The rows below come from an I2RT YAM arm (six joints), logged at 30 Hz.
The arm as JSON. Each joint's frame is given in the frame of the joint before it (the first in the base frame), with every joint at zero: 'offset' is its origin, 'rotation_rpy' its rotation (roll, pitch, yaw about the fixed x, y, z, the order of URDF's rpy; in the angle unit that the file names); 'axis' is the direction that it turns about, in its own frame. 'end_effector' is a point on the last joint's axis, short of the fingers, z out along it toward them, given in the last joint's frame.
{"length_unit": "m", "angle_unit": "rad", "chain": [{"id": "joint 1", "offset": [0.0, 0.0, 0.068], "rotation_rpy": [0.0, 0.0, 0.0], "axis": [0.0, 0.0, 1.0]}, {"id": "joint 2", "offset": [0.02, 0.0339, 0.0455], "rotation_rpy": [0.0, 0.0, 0.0], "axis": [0.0, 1.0, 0.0]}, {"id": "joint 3", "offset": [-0.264, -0.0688, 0.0], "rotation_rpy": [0.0, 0.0, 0.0], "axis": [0.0, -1.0, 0.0]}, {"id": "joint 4", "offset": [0.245, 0.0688, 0.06], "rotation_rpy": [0.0, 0.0, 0.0], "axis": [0.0, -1.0, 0.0]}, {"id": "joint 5", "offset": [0.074, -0.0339, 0.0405], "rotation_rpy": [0.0, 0.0, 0.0], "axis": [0.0, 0.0, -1.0]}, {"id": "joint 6", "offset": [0.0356, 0.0, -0.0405], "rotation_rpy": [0.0, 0.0, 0.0], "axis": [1.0, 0.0, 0.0]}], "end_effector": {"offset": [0.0, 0.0, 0.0], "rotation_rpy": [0.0, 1.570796, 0.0]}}
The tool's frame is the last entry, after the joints.
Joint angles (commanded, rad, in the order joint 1, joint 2, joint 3, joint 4, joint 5, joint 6), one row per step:
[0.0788 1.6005 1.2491 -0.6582 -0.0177 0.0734]
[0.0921 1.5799 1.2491 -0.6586 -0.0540 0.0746]
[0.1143 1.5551 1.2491 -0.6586 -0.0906 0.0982]
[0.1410 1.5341 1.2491 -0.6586 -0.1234 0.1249]
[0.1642 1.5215 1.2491 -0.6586 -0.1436 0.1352]
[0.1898 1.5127 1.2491 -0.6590 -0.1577 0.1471]
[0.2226 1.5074 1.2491 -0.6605 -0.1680 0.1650]
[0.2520 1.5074 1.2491 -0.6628 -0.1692 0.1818]
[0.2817 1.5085 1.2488 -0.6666 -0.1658 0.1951]
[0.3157 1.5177 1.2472 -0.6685 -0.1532 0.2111]
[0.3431 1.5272 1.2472 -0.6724 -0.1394 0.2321]
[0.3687 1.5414 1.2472 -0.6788 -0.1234 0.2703]
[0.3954 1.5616 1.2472 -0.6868 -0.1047 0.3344]
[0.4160 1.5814 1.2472 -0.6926 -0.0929 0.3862]
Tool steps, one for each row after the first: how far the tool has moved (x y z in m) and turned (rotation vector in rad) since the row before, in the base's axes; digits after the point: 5 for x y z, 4 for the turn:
[-0.00357 0.00547 0.00651 0.0328 -0.0174 0.0319]
[-0.00479 0.00822 0.00781 0.0457 -0.0185 0.0232]
[-0.00478 0.00939 0.00657 0.0441 -0.0126 0.0240]
[-0.00349 0.00782 0.00393 0.0238 -0.0077 0.0269]
[-0.00323 0.00834 0.00271 0.0192 -0.0033 0.0247]
[-0.00347 0.01044 0.00155 0.0187 0.0030 0.0250]
[-0.00260 0.00914 -0.00015 0.0095 0.0076 0.0170]
[-0.00281 0.00900 -0.00069 0.0031 0.0085 0.0172]
[-0.00205 0.01036 -0.00347 -0.0052 0.0144 0.0138]
[-0.00163 0.00829 -0.00319 -0.0044 0.0159 0.0025]
[-0.00115 0.00784 -0.00479 -0.0009 0.0270 -0.0146]
[-0.00081 0.00837 -0.00674 0.0049 0.0402 -0.0367]
[-0.00033 0.00679 -0.00650 0.0037 0.0350 -0.0294]

